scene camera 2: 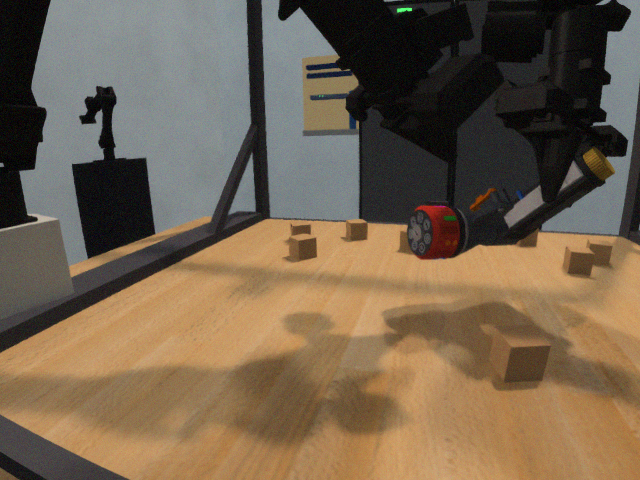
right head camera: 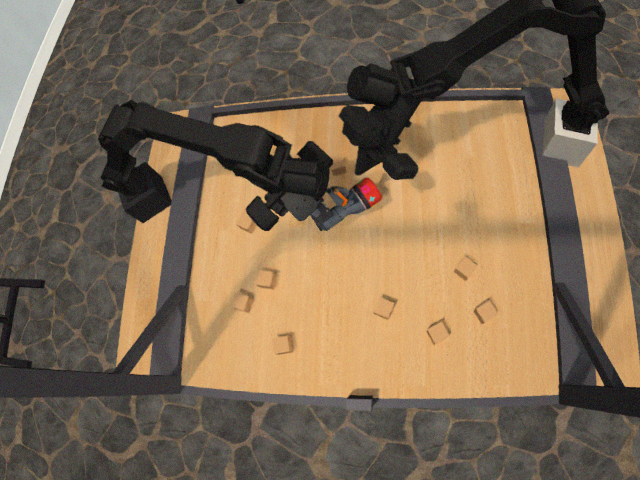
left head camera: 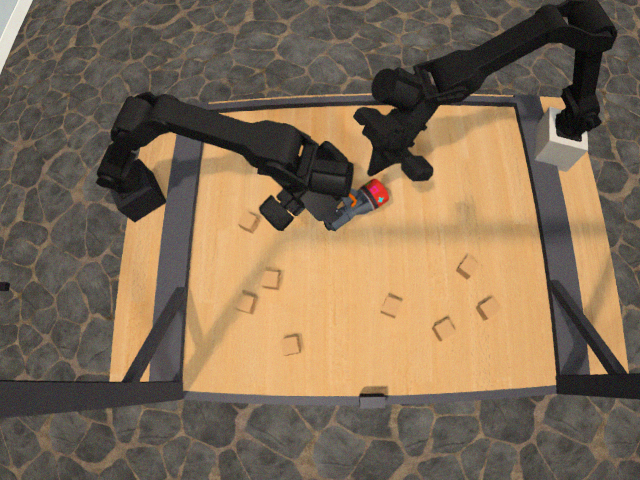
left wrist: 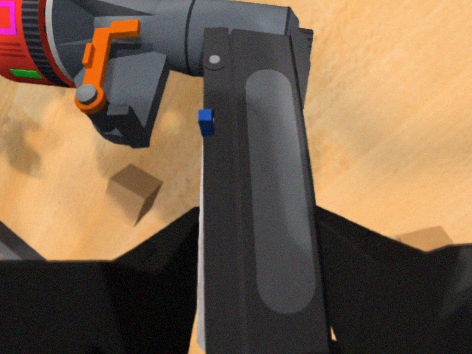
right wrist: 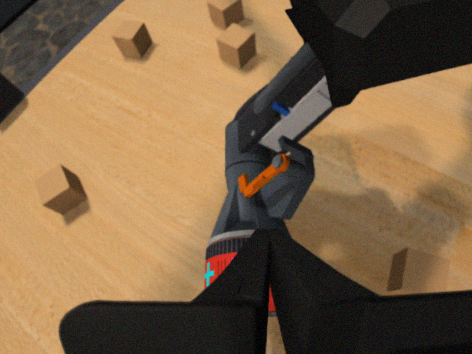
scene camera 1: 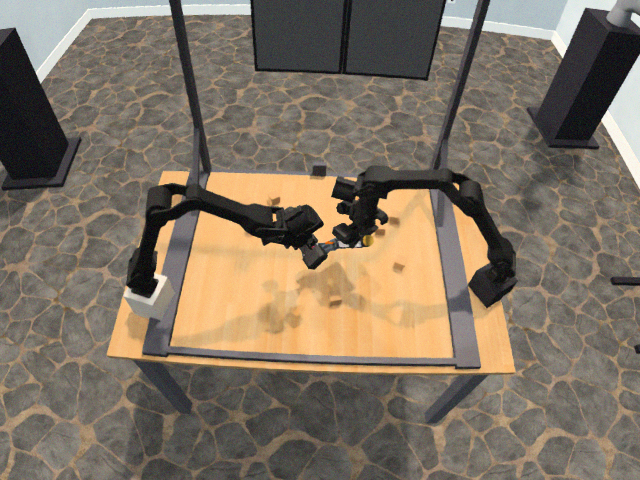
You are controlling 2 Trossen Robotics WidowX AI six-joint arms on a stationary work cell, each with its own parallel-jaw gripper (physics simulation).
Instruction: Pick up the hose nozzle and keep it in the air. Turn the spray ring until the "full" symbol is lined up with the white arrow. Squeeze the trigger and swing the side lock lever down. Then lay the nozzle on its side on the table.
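Where they show: left gripper, fingertip midpoint: [scene camera 2: 556, 204] [left wrist: 252, 215] [right wrist: 330, 86] [scene camera 1: 355, 245]; right gripper, fingertip midpoint: [scene camera 2: 451, 159] [right head camera: 357, 174] [left head camera: 369, 175] [right wrist: 266, 239] [scene camera 1: 316, 240]; left arm's base, link origin: [right head camera: 134, 186] [left head camera: 128, 183] [scene camera 1: 497, 275]; right arm's base, link origin: [scene camera 2: 3, 224] [right head camera: 576, 120] [left head camera: 568, 127] [scene camera 1: 145, 286].
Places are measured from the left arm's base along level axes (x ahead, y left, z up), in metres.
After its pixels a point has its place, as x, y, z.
Observation:
My left gripper [left wrist: 252, 215] @(0.352, -0.294, 0.036) [scene camera 2: 551, 196] @(0.352, -0.294, 0.036) is shut on the handle of the hose nozzle [left head camera: 355, 209] @(0.415, -0.360, 0.010) [right head camera: 341, 212] @(0.402, -0.360, 0.010) [scene camera 2: 523, 212] @(0.377, -0.316, 0.024) [left wrist: 275, 180] @(0.347, -0.317, 0.051) [right wrist: 255, 207] @(0.429, -0.345, 0.019), holding it tilted above the table. The red spray ring [left head camera: 379, 192] @(0.474, -0.361, 0.028) [right head camera: 369, 192] @(0.471, -0.361, 0.028) [scene camera 2: 438, 232] @(0.486, -0.320, 0.009) [left wrist: 11, 50] @(0.467, -0.338, 0.028) shows magenta, cyan and green marks; I cannot make out the white arrow. An orange lever [left wrist: 97, 60] @(0.417, -0.341, 0.037) [right wrist: 262, 178] @(0.420, -0.340, 0.041) sits on the nozzle's body, and a small blue tab [left wrist: 206, 122] @(0.372, -0.329, 0.046) [right wrist: 281, 108] @(0.374, -0.327, 0.044) beside its handle. My right gripper [right wrist: 266, 239] @(0.463, -0.337, 0.080) [scene camera 2: 447, 159] @(0.463, -0.337, 0.080) is shut and empty, above the ring's side, partly covering it in the right wrist view.
Several small wooden cubes [left head camera: 271, 278] @(0.189, -0.375, -0.055) [right head camera: 385, 306] @(0.381, -0.564, -0.055) [scene camera 2: 522, 356] @(0.474, -0.201, -0.064) lie scattered on the wooden table [left head camera: 336, 361] @(0.216, -0.600, -0.089). One cube [left wrist: 134, 192] @(0.452, -0.230, -0.055) lies below the nozzle in the left wrist view. Dark frame rails [left head camera: 558, 248] @(0.789, -0.672, -0.068) border the table. Both arms reach close together over the nozzle.

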